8 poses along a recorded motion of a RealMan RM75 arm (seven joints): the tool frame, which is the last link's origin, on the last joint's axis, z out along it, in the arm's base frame.
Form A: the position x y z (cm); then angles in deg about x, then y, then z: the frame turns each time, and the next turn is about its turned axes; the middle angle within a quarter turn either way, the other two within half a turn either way.
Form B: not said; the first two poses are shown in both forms.
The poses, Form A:
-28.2, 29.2, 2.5, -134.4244, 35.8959, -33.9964
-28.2, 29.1, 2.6, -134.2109, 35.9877, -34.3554
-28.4, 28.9, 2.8, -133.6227, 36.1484, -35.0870
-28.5, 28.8, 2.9, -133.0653, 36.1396, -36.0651
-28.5, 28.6, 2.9, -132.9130, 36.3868, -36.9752
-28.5, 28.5, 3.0, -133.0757, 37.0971, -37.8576
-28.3, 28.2, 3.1, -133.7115, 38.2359, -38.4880
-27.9, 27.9, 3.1, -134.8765, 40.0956, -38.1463
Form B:
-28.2, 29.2, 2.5, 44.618, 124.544, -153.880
-28.2, 29.1, 2.6, 44.625, 124.348, -154.110
-28.4, 28.9, 2.8, 44.740, 123.855, -154.431
-28.5, 28.8, 2.9, 45.012, 123.466, -154.929
-28.5, 28.6, 2.9, 44.824, 123.239, -155.853
-28.5, 28.5, 3.0, 44.007, 123.007, -157.279
-28.3, 28.2, 3.1, 42.532, 122.873, -159.100
-27.9, 27.9, 3.1, 40.086, 122.667, -160.818

